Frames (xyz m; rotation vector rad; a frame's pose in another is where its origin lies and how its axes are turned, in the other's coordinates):
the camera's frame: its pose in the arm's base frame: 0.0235 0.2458 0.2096 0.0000 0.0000 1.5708
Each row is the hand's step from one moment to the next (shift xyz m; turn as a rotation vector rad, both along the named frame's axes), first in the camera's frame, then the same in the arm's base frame.
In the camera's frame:
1: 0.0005 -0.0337 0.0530 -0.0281 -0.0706 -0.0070
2: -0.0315 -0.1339 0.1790 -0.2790 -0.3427 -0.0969
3: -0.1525 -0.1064 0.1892 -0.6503 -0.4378 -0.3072
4: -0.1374 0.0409 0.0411 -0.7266 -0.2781 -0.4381
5: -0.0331 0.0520 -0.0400 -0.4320 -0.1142 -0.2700
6: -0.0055 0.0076 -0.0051 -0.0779 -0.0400 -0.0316
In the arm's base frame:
1: 0.0337 0.0005 0.0530 0.0706 -0.0281 -0.0070
2: 0.1339 -0.0315 0.1790 0.3427 -0.2790 -0.0969
3: 0.1064 -0.1525 0.1892 0.4378 -0.6503 -0.3072
4: -0.0409 -0.1374 0.0411 0.2781 -0.7266 -0.4381
5: -0.0520 -0.0331 -0.0400 0.1142 -0.4320 -0.2700
6: -0.0076 -0.0055 -0.0051 0.0400 -0.0779 -0.0316

